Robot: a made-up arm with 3 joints. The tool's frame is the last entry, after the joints.
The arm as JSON. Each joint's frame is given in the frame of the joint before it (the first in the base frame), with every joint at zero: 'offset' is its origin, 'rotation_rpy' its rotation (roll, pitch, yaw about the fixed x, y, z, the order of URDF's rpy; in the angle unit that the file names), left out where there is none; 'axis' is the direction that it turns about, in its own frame. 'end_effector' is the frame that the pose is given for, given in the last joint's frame.
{
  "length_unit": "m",
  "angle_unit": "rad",
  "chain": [
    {
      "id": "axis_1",
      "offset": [
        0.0,
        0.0,
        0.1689
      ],
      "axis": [
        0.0,
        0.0,
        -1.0
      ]
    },
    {
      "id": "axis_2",
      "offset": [
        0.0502,
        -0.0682,
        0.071
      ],
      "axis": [
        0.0,
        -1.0,
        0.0
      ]
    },
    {
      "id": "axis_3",
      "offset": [
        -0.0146,
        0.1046,
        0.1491
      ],
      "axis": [
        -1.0,
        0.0,
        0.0
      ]
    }
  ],
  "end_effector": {
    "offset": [
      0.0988,
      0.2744,
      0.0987
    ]
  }
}
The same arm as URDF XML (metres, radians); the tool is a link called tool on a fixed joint. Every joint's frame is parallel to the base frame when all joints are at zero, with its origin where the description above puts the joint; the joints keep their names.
<robot name="arm">
<link name="base_link"/>
<link name="link1"/>
<link name="link2"/>
<link name="link3"/>
<link name="tool"/>
<joint name="axis_1" type="continuous"><parent link="base_link"/><child link="link1"/><origin xyz="0.0000 0.0000 0.1689" rpy="0.0000 0.0000 0.0000"/><axis xyz="0 0 -1"/></joint>
<joint name="axis_2" type="continuous"><parent link="link1"/><child link="link2"/><origin xyz="0.0502 -0.0682 0.0710" rpy="0.0000 0.0000 0.0000"/><axis xyz="0 -1 0"/></joint>
<joint name="axis_3" type="continuous"><parent link="link2"/><child link="link3"/><origin xyz="-0.0146 0.1046 0.1491" rpy="0.0000 0.0000 0.0000"/><axis xyz="-1 0 0"/></joint>
<joint name="tool_joint" type="fixed"><parent link="link3"/><child link="tool"/><origin xyz="0.0988 0.2744 0.0987" rpy="0.0000 0.0000 0.0000"/></joint>
</robot>

